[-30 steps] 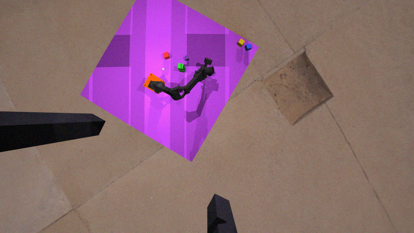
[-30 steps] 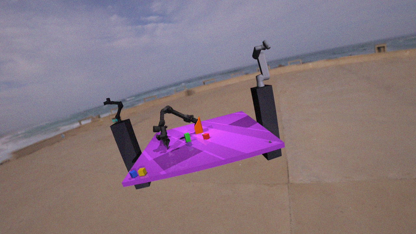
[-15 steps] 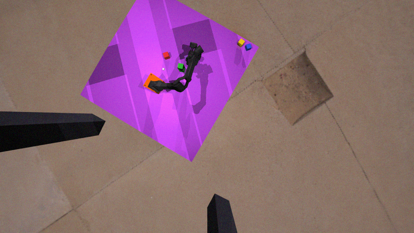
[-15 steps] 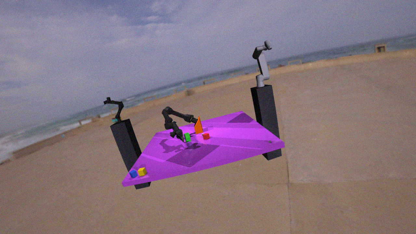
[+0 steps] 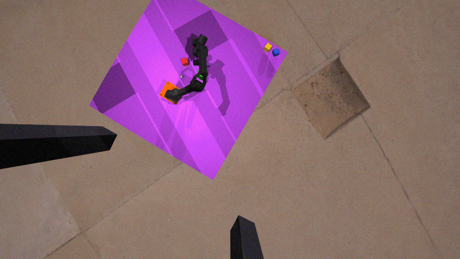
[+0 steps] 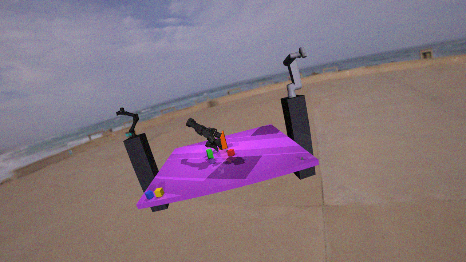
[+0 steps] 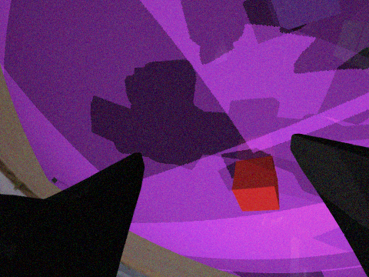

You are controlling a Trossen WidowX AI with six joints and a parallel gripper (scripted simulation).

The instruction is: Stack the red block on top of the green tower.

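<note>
My gripper tip is now 80 mm past the red block, 90 mm to the right of it and 70 mm above it. Also, from my gripper tip: yellow block: 360 mm ahead, 490 mm to the right, 70 mm below; tiny white cube: 210 mm behind, 60 mm to the left, 90 mm below; small purple block: 10 mm behind, 90 mm to the right, 80 mm below.
</note>
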